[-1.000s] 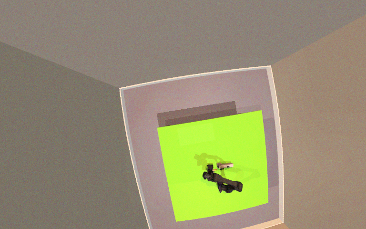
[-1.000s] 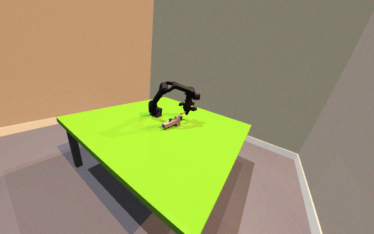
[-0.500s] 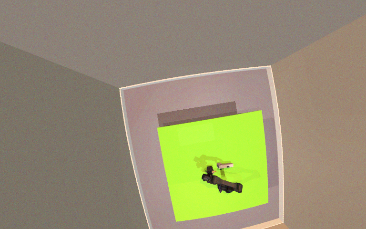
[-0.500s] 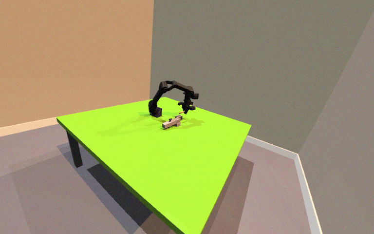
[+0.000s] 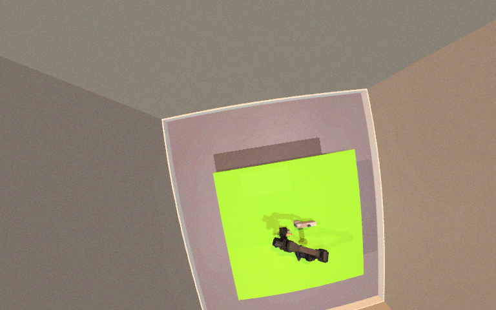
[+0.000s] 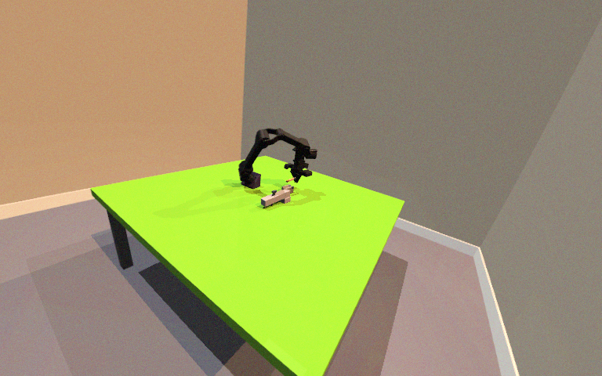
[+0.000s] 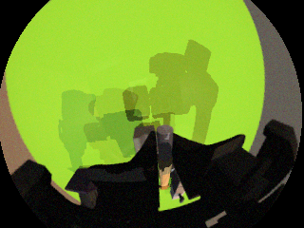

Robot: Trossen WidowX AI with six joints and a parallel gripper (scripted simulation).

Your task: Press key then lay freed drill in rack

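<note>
My gripper tip is 20 mm past the slotted rack, 50 mm to the left of it and 40 mm above it. Also, from my gripper tip: drill 40 mm to the right, 30 mm above; holder block 50 mm ahead, 220 mm to the right, 30 mm below; small dark key 50 mm ahead, 240 mm to the right, 10 mm below.
</note>
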